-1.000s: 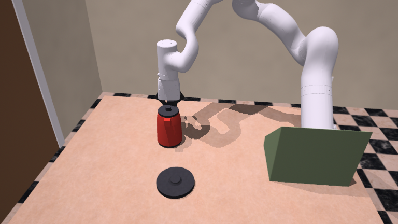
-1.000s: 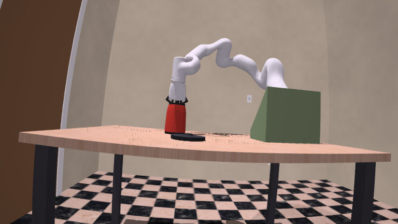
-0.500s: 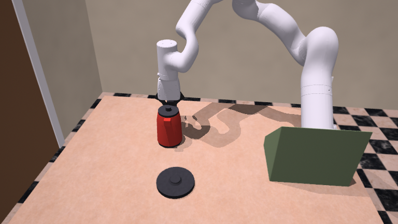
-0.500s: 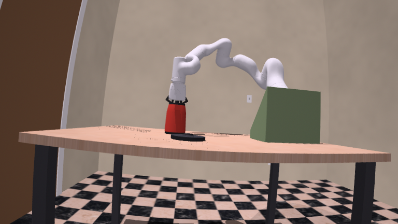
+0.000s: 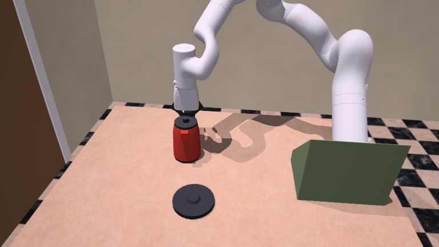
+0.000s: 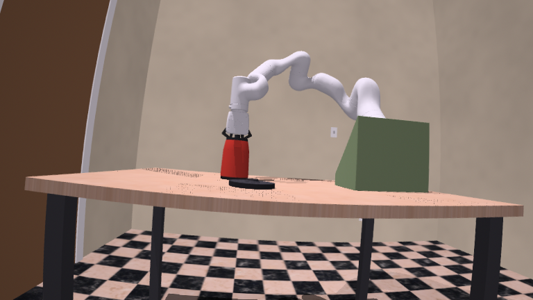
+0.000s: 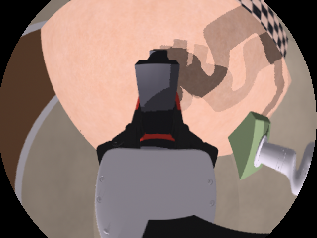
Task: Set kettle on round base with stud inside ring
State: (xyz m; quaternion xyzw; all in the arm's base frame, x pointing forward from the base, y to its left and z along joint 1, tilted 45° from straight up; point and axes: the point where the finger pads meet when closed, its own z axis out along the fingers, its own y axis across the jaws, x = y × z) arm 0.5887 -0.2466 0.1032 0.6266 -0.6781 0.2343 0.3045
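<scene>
Now: hand 5 cm above the red kettle and 3 cm to the right of it. From my hand the other things lie so: round kettle base 33 cm to the left, 13 cm below, 4 cm behind.
</scene>
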